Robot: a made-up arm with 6 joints.
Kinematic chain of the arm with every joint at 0, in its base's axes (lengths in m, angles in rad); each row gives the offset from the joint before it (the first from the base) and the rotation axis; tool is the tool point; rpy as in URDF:
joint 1: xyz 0 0 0.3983 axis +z
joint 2: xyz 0 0 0 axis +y
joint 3: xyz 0.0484 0 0.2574 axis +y
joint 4: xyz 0.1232 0 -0.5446 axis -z
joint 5: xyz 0 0 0 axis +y
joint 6: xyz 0.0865 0 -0.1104 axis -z
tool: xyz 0 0 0 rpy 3.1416 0 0
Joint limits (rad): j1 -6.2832..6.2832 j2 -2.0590..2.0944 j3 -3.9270..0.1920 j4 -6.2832..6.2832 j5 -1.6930..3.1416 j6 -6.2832..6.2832
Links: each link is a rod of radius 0.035 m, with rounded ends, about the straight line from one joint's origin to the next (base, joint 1, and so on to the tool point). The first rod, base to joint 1, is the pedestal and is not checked.
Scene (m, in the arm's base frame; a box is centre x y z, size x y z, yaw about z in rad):
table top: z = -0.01
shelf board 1: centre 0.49 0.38 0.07 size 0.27 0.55 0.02 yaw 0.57
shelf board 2: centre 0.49 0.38 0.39 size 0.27 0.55 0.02 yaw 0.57
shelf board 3: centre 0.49 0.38 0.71 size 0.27 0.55 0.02 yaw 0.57
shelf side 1: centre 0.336 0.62 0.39 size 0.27 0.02 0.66 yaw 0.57
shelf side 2: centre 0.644 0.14 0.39 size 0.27 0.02 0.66 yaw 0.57
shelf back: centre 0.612 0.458 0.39 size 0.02 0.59 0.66 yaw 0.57
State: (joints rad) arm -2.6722 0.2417 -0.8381 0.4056 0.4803 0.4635
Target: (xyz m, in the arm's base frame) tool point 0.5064 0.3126 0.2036
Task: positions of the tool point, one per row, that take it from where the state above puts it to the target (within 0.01 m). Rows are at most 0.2 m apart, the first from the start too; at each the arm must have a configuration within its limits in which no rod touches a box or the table.
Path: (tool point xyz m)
1: -0.5905 -0.0957 0.1622
2: -0.5757 0.0778 0.1694
3: -0.5103 0.2352 0.1761
4: -0.4024 0.3617 0.1823
5: -0.2645 0.4458 0.1877
6: -0.1124 0.4811 0.1924
7: 0.0373 0.4668 0.1964
8: 0.1686 0.4077 0.1996
9: 0.2685 0.3138 0.2020
10: 0.3285 0.1986 0.2036
11: 0.3879 0.2442 0.2079
12: 0.4476 0.2829 0.2078
13: 0.5064 0.3126 0.2036

